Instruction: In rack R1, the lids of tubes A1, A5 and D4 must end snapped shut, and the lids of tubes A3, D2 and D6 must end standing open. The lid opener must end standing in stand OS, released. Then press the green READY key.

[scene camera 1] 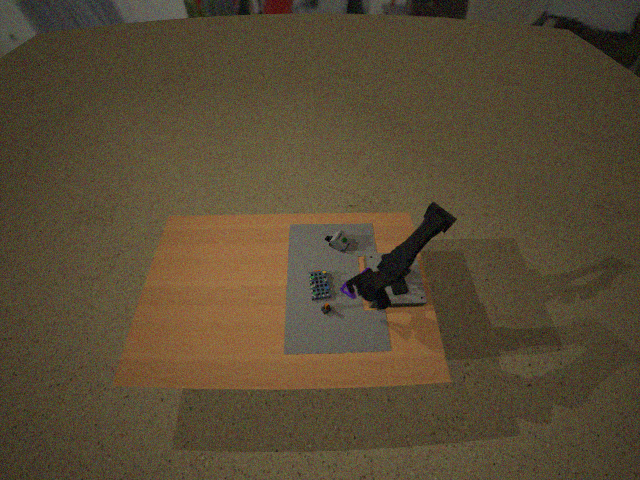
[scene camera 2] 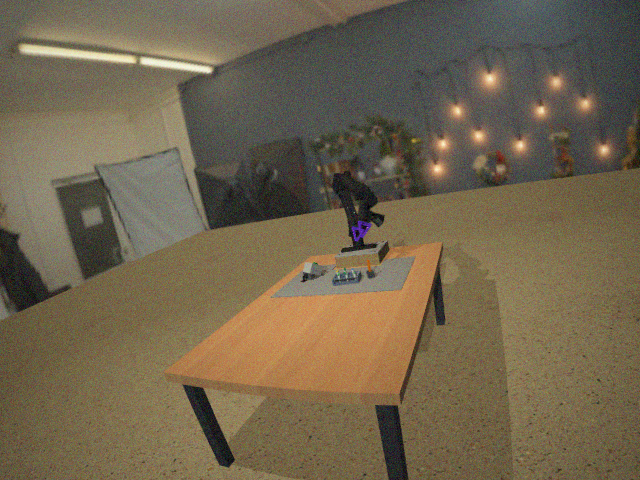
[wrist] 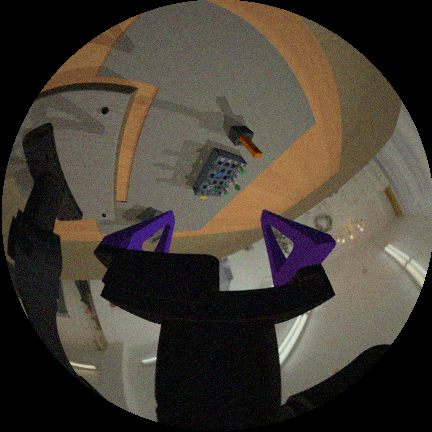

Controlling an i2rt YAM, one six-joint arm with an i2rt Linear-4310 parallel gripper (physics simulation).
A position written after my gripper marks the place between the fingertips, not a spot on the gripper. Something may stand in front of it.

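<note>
With nothing in its grasp, my gripper (wrist: 217,214) is open. I also see a grey mat (scene camera 1: 347,328), and the mat is visible in scene camera 2 (scene camera 2: 391,274) as well as in the wrist view (wrist: 213,71).
</note>
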